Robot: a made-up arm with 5 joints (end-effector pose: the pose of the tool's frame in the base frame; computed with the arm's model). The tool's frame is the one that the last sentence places.
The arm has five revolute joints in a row. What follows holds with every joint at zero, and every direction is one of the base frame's. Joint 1 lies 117 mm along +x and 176 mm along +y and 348 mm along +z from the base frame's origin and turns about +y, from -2.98 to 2.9 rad. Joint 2 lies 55 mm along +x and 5 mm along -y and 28 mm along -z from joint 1 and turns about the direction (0.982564, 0.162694, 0.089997), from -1.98 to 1.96 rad. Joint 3 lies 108 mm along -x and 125 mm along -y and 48 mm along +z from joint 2 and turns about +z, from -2.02 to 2.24 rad. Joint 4 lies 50 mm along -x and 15 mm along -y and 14 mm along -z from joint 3 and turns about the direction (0.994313, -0.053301, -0.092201), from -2.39 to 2.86 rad. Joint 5 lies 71 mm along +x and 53 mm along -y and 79 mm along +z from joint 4 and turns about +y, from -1.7 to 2.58 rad. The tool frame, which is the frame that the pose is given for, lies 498 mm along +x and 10 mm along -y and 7 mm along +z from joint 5; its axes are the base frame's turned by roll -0.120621, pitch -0.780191 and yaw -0.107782 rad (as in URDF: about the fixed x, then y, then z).
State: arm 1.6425 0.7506 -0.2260 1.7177 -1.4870
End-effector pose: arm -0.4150 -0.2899 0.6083 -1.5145 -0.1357 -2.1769
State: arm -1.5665 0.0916 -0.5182 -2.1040 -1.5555
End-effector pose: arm 0.3283 0.5236 0.5236 2.2831 2.0210 -0.6537
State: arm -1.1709 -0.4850 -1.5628 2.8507 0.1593
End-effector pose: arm -0.0865 -0.4236 0.3132 -1.6459 1.4963 -0.4084
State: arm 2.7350 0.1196 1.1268 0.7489 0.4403
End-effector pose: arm -0.0670 0.4809 0.3668 1.2688 2.3723 -0.7883
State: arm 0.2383 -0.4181 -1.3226 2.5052 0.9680
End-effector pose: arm 0.3636 -0.1532 0.6450 1.5199 -1.3457 -0.4798
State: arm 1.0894 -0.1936 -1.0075 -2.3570 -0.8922
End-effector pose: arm 0.0347 -0.0597 -0.1455 -0.9419 0.6974 1.9376
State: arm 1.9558 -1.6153 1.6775 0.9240 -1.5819
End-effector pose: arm 0.1263 0.5372 -0.0842 0.4939 0.8713 0.2644
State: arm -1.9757 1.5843 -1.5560 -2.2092 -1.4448
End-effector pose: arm 0.1642 0.5293 0.7363 -0.4672 -2.4804 0.8256
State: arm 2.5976 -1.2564 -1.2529 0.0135 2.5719
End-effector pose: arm 0.0886 0.0841 0.7441 1.7756 -2.2481 0.7065
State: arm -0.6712 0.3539 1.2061 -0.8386 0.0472
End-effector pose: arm 0.0986 0.4929 0.5538 -0.4812 -1.9530 1.1118
